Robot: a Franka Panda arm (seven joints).
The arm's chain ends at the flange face. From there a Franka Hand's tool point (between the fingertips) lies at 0.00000 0.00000 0.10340 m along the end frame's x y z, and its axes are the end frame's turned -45 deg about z.
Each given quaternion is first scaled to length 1.
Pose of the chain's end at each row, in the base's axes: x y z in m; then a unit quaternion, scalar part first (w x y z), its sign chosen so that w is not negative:
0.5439 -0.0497 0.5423 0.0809 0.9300 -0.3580 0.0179
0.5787 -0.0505 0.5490 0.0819 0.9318 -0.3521 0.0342
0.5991 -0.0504 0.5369 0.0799 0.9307 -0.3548 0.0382
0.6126 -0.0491 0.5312 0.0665 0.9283 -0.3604 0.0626
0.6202 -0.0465 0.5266 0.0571 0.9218 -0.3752 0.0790
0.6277 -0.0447 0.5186 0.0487 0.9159 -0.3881 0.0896
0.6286 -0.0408 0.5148 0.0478 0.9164 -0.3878 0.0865
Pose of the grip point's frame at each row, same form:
0.5414 -0.0666 0.4403 0.0816 0.9962 0.0251 -0.0144
0.5793 -0.0688 0.4472 0.0887 0.9956 0.0313 0.0003
0.6006 -0.0686 0.4351 0.0884 0.9957 0.0284 0.0047
0.6197 -0.0665 0.4295 0.0854 0.9956 0.0223 0.0324
0.6308 -0.0635 0.4252 0.0830 0.9952 0.0061 0.0511
0.6408 -0.0611 0.4174 0.0793 0.9948 -0.0081 0.0641
0.6412 -0.0568 0.4134 0.0773 0.9951 -0.0076 0.0616

